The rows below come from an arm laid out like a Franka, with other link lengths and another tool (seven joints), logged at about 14 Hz.
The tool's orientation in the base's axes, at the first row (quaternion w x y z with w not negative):
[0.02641, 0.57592, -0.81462, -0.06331]
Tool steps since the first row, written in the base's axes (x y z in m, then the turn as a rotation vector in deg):
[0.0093, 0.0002, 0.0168, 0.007, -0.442, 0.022]
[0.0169, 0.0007, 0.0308, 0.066, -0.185, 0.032]
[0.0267, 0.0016, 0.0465, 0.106, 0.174, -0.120]
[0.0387, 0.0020, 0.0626, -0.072, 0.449, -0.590]
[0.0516, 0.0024, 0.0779, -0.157, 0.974, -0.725]
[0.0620, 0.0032, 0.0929, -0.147, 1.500, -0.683]
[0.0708, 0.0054, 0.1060, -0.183, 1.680, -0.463]
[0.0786, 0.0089, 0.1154, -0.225, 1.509, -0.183]
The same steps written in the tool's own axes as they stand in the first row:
[-0.0038, -0.0064, -0.0177, 0.413, -0.149, -0.055]
[-0.0072, -0.0115, -0.0324, 0.151, -0.118, -0.053]
[-0.0118, -0.0182, -0.0490, -0.196, -0.058, 0.119]
[-0.0167, -0.0272, -0.0664, -0.381, 0.136, 0.625]
[-0.0219, -0.0371, -0.0830, -0.843, 0.370, 0.807]
[-0.0266, -0.0445, -0.0990, -1.343, 0.539, 0.803]
[-0.0320, -0.0503, -0.1128, -1.507, 0.661, 0.602]
[-0.0382, -0.0552, -0.1228, -1.340, 0.682, 0.317]

